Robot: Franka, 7 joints.
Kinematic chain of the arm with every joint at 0, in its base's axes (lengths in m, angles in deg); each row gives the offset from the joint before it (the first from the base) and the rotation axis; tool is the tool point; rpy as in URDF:
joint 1: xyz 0 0 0.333 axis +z
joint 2: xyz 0 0 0 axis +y
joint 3: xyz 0 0 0.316 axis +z
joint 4: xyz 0.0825 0 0 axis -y
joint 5: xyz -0.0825 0 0.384 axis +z
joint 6: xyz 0 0 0 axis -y
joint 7: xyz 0.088 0 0 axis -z
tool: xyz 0 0 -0.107 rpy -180 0 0
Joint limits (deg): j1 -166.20..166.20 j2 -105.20..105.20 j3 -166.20..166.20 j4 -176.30..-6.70 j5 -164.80..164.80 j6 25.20..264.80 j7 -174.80..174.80
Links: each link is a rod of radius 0.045 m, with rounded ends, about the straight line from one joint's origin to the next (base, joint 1, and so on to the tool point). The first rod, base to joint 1, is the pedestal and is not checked.
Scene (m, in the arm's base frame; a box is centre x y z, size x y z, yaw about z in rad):
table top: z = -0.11
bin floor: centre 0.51 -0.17 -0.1 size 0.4 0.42 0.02 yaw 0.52
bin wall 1: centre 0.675 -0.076 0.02 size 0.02 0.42 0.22 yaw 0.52
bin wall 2: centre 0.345 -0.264 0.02 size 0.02 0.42 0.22 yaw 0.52
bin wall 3: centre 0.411 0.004 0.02 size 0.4 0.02 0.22 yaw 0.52
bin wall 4: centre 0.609 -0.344 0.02 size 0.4 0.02 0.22 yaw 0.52
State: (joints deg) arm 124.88 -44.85 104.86 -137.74 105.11 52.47 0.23
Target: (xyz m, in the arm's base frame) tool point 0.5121 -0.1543 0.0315
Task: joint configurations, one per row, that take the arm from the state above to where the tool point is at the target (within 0.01 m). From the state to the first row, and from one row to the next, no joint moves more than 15 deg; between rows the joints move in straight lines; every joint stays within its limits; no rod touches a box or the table.
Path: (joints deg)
1: 110.39 -38.00 90.74 -137.22 107.01 55.96 0.23
2: 95.90 -31.15 76.63 -136.71 108.90 59.45 0.23
3: 81.42 -24.31 62.51 -136.19 110.80 62.94 0.23
4: 66.93 -17.46 48.40 -135.68 112.69 66.44 0.23
5: 52.44 -10.61 34.28 -135.16 114.59 69.93 0.23
6: 37.95 -3.76 20.17 -134.65 116.49 73.42 0.23
7: 23.47 3.09 6.05 -134.13 118.38 76.91 0.23
8: 8.98 9.93 -8.06 -133.62 120.28 80.40 0.23
9: -5.51 16.78 -22.18 -133.10 122.17 83.89 0.23
10: -5.20 27.99 -21.23 -128.36 123.83 87.17 0.23
11: -4.89 39.19 -20.28 -123.61 125.48 90.44 0.23
12: -4.57 50.40 -19.33 -118.86 127.13 93.72 0.23

